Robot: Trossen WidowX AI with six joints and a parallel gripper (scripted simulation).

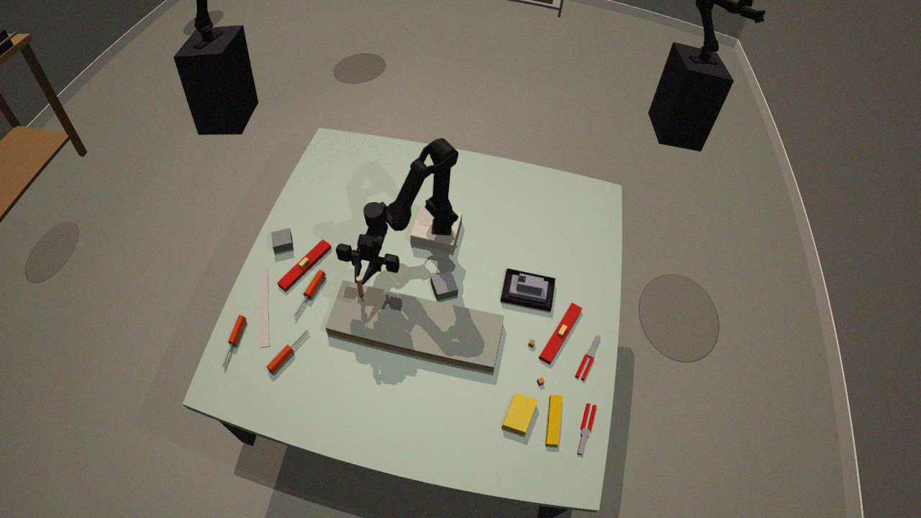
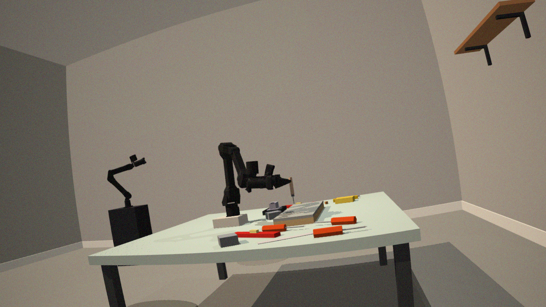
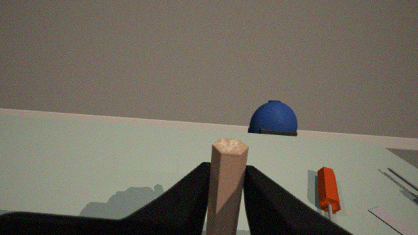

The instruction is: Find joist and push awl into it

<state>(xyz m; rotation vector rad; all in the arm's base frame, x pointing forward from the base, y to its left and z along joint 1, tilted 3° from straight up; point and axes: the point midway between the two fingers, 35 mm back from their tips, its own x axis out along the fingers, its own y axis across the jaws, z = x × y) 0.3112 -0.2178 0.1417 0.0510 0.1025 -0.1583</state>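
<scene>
Now: the awl 60 mm below my gripper tip. The rest, counted from my gripper tip: grey stud finder: 500 mm to the left, 150 mm below, 150 mm behind; dark tray: 510 mm to the left, 180 mm below, 140 mm behind; white strip: 350 mm to the right, 190 mm below.
</scene>
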